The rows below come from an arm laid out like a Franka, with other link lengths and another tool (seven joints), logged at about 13 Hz.
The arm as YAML. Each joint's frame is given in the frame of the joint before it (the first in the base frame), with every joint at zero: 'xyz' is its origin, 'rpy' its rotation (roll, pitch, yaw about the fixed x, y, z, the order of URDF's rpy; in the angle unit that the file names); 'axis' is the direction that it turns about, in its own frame. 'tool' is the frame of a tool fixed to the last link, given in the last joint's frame.
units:
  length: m
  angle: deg
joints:
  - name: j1
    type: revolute
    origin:
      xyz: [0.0, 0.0, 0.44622]
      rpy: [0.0, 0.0, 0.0]
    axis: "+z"
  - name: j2
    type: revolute
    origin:
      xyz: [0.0, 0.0, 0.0]
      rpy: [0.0, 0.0, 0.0]
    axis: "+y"
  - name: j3
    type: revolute
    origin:
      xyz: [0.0, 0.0, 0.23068]
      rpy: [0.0, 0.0, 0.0]
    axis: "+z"
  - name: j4
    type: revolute
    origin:
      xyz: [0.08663, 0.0, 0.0]
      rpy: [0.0, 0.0, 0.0]
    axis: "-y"
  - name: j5
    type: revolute
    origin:
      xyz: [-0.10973, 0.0, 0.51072]
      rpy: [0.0, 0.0, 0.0]
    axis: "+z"
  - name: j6
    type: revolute
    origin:
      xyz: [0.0, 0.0, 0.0]
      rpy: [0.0, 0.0, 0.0]
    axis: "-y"
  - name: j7
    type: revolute
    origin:
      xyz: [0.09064, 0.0, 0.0]
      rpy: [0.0, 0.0, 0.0]
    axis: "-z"
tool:
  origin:
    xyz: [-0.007, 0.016, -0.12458]
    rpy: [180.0, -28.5, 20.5]
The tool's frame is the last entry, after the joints.
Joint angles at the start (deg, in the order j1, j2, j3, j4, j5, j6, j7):
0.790 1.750 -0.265 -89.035 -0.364 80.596 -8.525
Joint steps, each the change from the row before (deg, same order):
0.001 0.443 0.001 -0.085 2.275 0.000 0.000
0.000 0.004 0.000 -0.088 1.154 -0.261 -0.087
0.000 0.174 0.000 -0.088 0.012 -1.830 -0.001
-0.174 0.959 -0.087 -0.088 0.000 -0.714 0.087
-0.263 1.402 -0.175 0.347 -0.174 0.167 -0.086
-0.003 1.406 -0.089 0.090 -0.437 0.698 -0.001
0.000 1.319 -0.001 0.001 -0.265 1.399 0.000
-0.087 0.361 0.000 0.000 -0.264 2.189 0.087
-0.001 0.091 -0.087 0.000 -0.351 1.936 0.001
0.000 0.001 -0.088 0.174 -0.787 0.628 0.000
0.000 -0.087 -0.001 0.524 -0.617 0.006 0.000
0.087 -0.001 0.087 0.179 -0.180 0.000 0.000
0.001 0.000 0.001 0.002 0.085 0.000 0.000
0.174 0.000 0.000 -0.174 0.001 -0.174 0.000
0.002 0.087 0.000 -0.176 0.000 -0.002 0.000
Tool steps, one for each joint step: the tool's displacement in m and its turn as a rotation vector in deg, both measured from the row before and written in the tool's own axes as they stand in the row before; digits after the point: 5 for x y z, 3 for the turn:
0.00177 -0.00364 0.00660 2.124 0.627 0.736
0.00029 -0.00261 0.00125 1.156 0.245 0.316
-0.00485 -0.00135 0.00334 0.900 -1.821 0.501
-0.00405 0.00511 0.01118 0.606 -1.494 0.781
-0.00163 0.00922 0.01139 0.113 -0.787 0.552
-0.00015 0.00707 0.01468 -0.169 -0.735 0.182
0.00170 0.00617 0.01469 -0.288 -0.057 -0.037
0.00406 0.00484 0.00304 -1.073 1.484 -0.327
0.00363 0.00389 -0.00003 -1.113 1.451 -0.453
0.00099 0.00306 -0.00229 -1.016 0.325 -0.370
0.00183 0.00084 -0.00600 -0.759 0.242 -0.354
0.00144 -0.00152 -0.00123 -0.157 0.060 -0.263
0.00011 -0.00019 0.00001 0.069 0.043 0.026
-0.00033 -0.00200 0.00212 0.204 -0.320 -0.083
-0.00093 0.00022 0.00265 0.113 -0.232 0.059

